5 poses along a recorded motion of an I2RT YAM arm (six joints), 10 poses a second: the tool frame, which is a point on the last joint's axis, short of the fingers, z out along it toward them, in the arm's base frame.
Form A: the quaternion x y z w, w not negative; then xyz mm.
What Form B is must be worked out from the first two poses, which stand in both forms.
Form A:
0.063, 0.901, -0.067, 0.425, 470, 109, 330
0.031, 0.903, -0.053, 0.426, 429, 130, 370
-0.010, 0.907, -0.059, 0.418, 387, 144, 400
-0.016, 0.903, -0.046, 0.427, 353, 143, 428
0.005, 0.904, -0.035, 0.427, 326, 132, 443
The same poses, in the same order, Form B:
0.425, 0.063, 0.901, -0.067, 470, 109, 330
0.426, 0.031, 0.903, -0.053, 429, 130, 370
0.418, -0.010, 0.907, -0.059, 387, 144, 400
0.427, -0.016, 0.903, -0.046, 353, 143, 428
0.427, 0.005, 0.904, -0.035, 326, 132, 443

